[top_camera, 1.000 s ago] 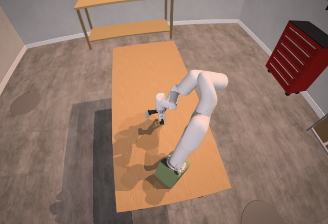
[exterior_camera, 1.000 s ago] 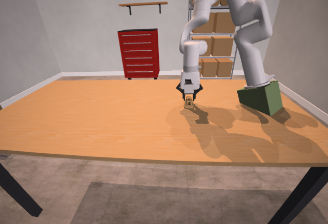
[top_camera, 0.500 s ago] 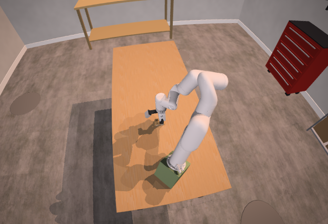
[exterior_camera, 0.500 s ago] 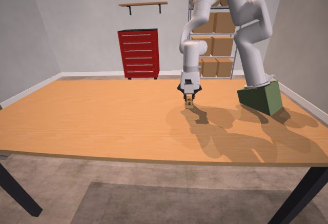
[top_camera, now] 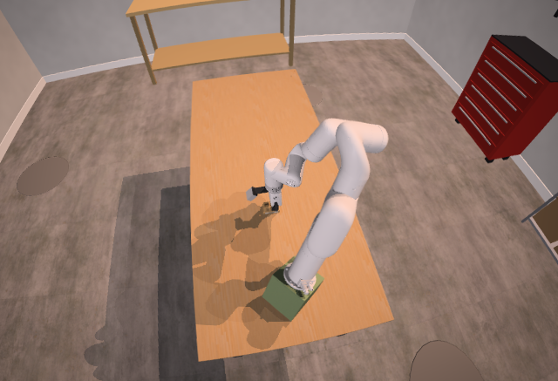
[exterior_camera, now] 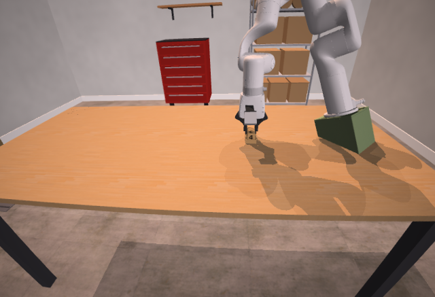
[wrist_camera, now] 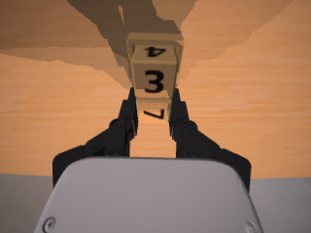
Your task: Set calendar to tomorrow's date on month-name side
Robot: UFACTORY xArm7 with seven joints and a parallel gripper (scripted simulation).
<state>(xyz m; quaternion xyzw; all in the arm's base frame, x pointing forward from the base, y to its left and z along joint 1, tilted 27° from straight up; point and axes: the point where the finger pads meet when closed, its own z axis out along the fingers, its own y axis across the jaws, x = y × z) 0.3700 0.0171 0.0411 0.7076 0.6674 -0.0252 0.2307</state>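
My hand is 30 mm above the wooden tray and 20 mm to the right of it. The rest, counted from my hand: digit cube 30 mm to the left, 10 mm below.
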